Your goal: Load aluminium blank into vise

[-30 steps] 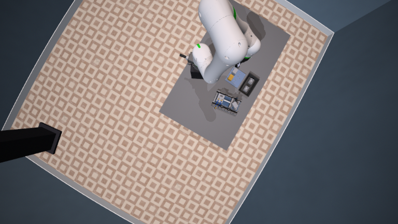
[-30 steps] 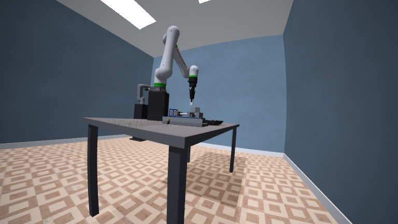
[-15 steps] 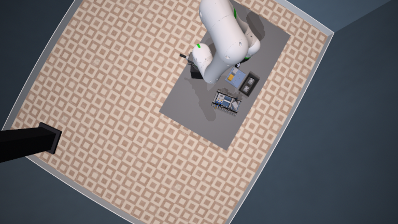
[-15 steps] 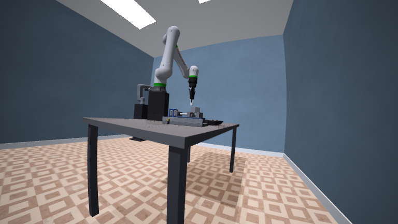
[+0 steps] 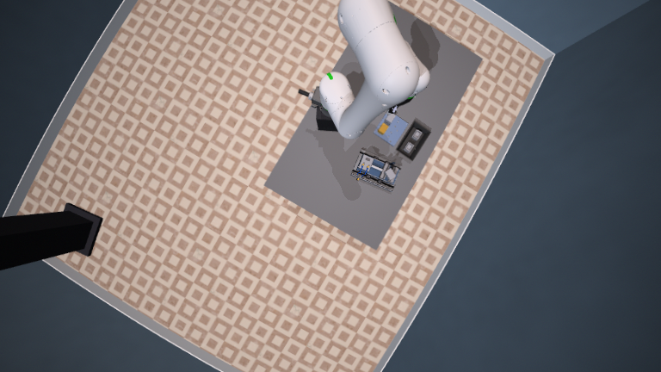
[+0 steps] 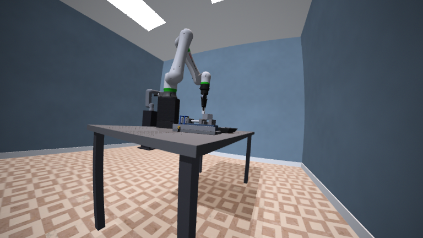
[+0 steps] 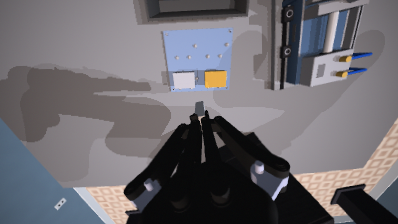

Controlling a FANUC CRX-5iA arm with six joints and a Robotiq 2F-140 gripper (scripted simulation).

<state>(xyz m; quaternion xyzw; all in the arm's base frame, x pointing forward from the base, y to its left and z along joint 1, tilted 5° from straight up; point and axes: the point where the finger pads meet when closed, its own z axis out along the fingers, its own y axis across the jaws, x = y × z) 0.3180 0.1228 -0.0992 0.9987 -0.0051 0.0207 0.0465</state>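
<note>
Now: the brass blank 170 mm below my hand, 50 mm to the right of it and 30 mm ahead of it.
</note>
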